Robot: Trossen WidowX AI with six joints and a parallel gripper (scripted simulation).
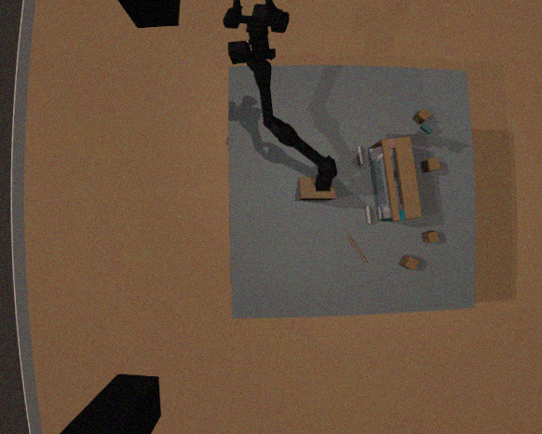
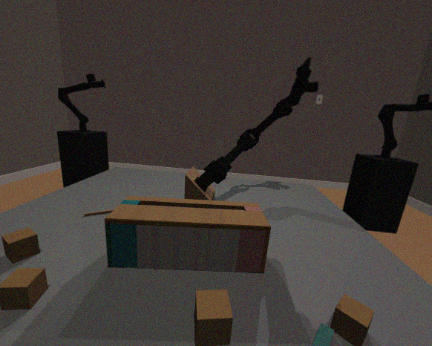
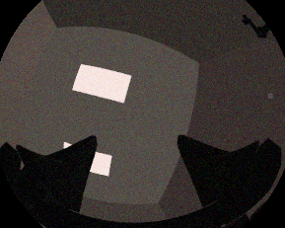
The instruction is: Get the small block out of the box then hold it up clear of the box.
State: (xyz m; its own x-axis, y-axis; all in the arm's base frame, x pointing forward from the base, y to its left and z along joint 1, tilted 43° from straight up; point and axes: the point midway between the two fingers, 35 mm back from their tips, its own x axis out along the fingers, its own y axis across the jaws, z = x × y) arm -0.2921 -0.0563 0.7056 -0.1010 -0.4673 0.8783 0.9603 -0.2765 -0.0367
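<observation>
The box lies 620 mm ahead of my gripper tip, 410 mm to the right of it and 600 mm below it. Round my gripper tip: thin stick (490 mm ahead, 760 mm to the right, 660 mm below).
</observation>
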